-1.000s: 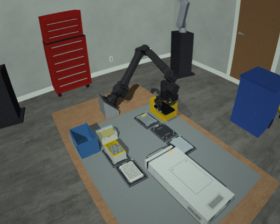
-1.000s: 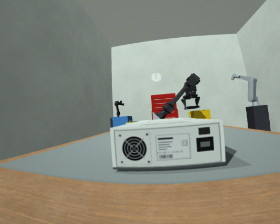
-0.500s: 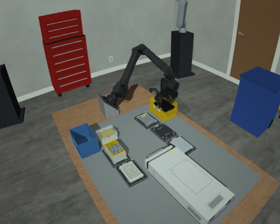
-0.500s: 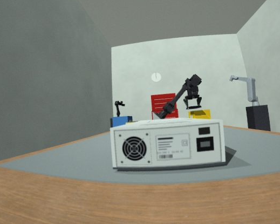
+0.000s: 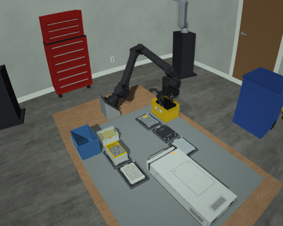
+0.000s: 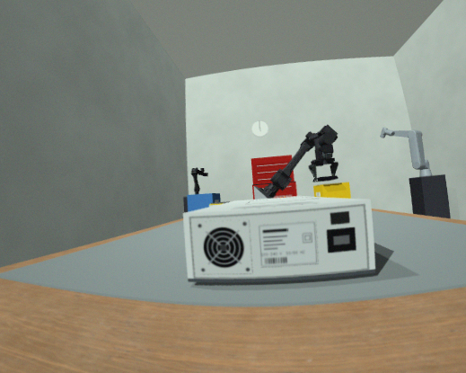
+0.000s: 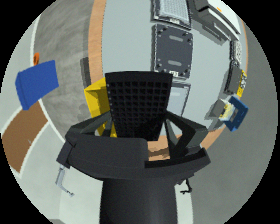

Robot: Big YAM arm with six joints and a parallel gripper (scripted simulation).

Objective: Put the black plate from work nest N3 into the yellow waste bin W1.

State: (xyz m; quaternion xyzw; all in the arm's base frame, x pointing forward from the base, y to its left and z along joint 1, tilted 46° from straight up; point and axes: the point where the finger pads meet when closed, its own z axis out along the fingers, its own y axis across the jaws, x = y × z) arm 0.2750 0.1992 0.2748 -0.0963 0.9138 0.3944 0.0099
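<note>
The yellow waste bin is 11 cm below my hand, 6 cm behind it and 3 cm to the left of it. Also, from my hand: white well plate 42 cm to the right, 37 cm ahead, 13 cm below; black plate right at my hand; large white instrument 54 cm ahead, 20 cm to the right, 11 cm below.
</note>
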